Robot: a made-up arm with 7 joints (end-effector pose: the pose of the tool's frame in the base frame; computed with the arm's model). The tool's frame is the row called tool. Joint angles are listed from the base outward.
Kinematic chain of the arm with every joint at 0, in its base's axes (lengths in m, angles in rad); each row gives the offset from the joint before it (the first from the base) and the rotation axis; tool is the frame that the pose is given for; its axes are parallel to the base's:
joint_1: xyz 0 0.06 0 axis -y
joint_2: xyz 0 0.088 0 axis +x
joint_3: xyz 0 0 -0.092 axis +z
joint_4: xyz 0 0 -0.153 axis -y
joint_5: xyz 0 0 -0.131 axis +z
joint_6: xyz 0 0 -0.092 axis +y
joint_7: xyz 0 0 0 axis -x
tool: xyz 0 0 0
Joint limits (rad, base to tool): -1.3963..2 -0.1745..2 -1.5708..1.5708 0..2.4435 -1.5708..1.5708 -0.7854..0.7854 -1.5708..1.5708
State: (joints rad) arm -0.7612 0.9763 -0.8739 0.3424 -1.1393 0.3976 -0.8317
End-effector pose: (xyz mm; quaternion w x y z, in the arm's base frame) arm -173.8 492.8 -252.1 0.1807 0.2059 0.0694 -0.9593
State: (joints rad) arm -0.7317 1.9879 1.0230 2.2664 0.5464 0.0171 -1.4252
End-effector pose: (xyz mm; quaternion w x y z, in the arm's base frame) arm 183.2 182.1 70.6 0.0972 0.2741 -0.9551 -0.0560
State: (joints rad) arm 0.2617 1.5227 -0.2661 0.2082 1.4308 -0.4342 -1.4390
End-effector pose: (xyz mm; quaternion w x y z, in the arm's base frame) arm 51.9 610.1 -21.7 0.0053 -0.7196 0.2705 -0.6395
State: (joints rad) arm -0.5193 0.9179 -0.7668 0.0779 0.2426 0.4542 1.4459
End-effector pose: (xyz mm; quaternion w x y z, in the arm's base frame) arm -134.8 511.9 -261.0 0.8157 -0.1830 0.5345 0.1242
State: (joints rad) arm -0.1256 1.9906 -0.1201 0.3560 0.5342 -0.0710 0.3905
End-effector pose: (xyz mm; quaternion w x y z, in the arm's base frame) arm 98.7 566.4 165.5 0.7173 0.6434 -0.2199 -0.1522
